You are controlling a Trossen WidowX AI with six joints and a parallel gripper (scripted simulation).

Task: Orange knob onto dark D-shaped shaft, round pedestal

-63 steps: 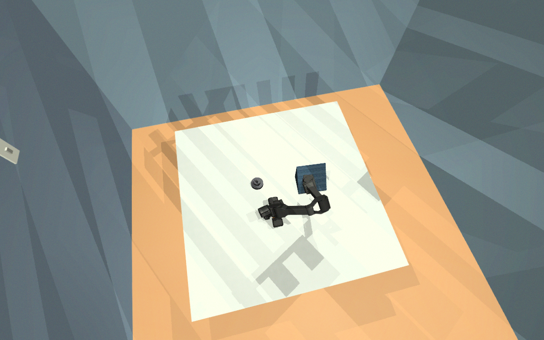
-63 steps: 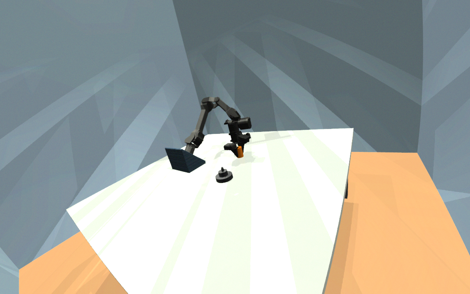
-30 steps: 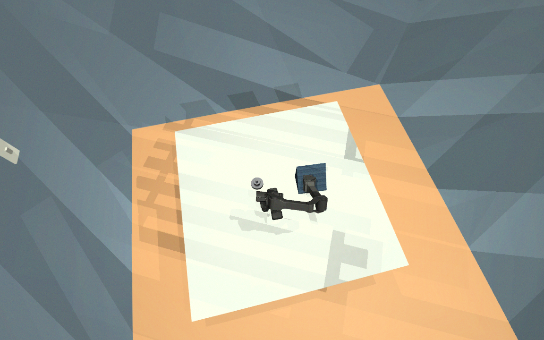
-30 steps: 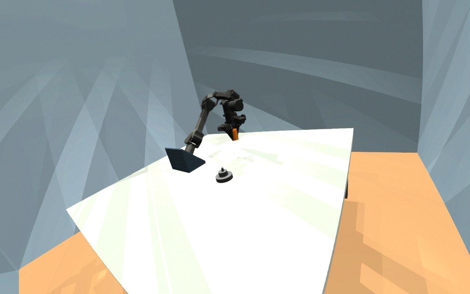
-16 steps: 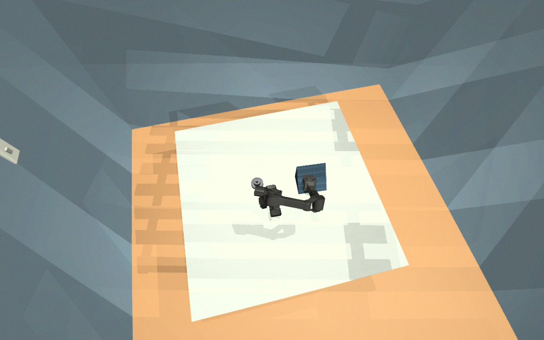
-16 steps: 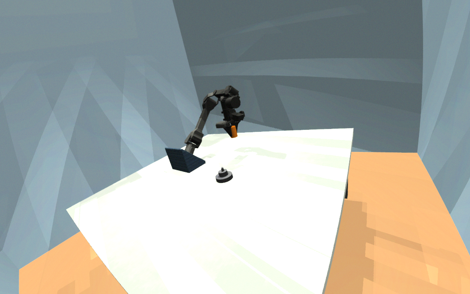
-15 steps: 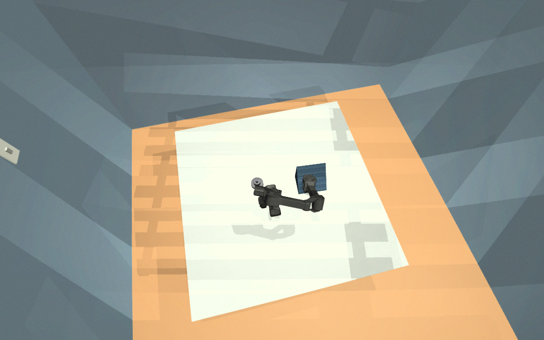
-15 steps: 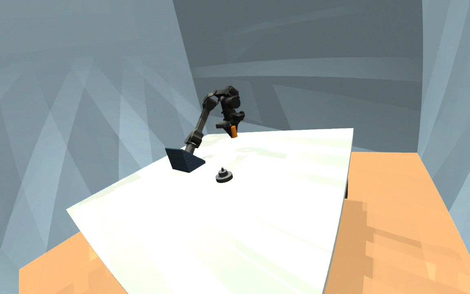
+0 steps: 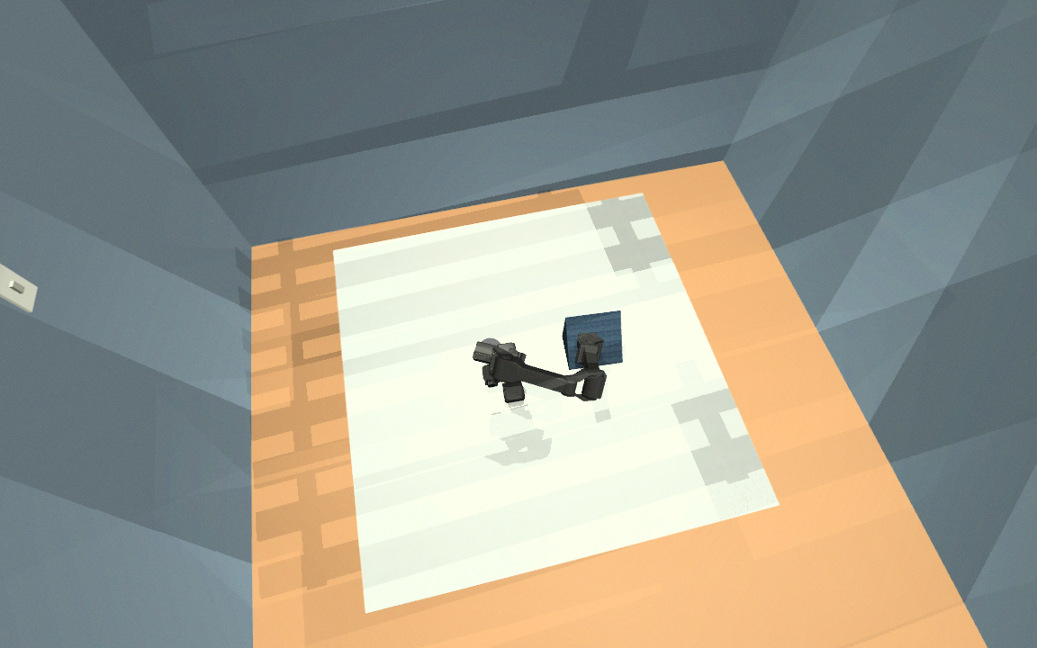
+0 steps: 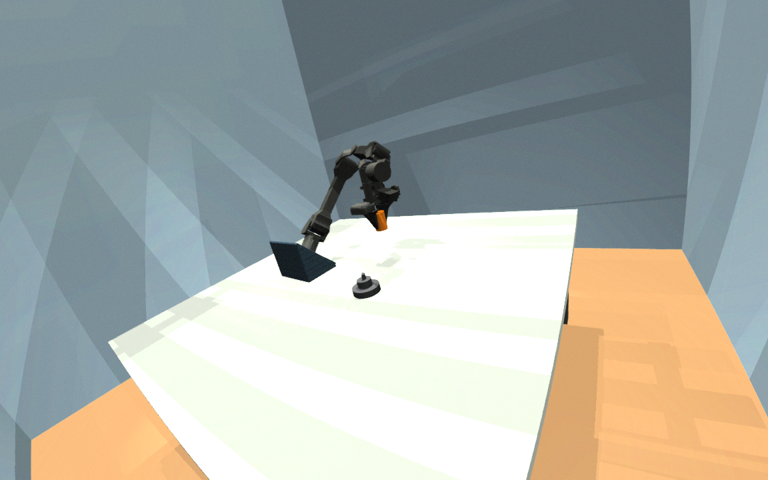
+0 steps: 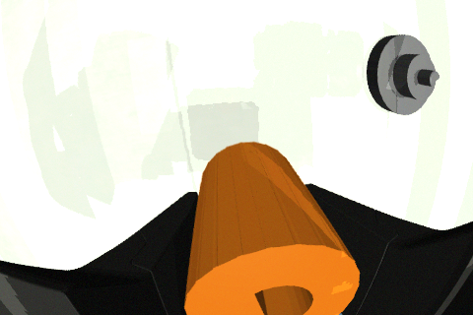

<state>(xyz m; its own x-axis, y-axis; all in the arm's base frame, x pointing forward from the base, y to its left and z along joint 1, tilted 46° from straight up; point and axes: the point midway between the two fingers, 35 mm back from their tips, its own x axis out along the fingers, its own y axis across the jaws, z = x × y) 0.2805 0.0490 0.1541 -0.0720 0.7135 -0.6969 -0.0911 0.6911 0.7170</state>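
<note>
Now: the round pedestal 170 mm to the right of my gripper tip, 110 mm below it and 60 mm ahead of it. The rest, counted from my gripper tip: orange knob (20 mm above).
</note>
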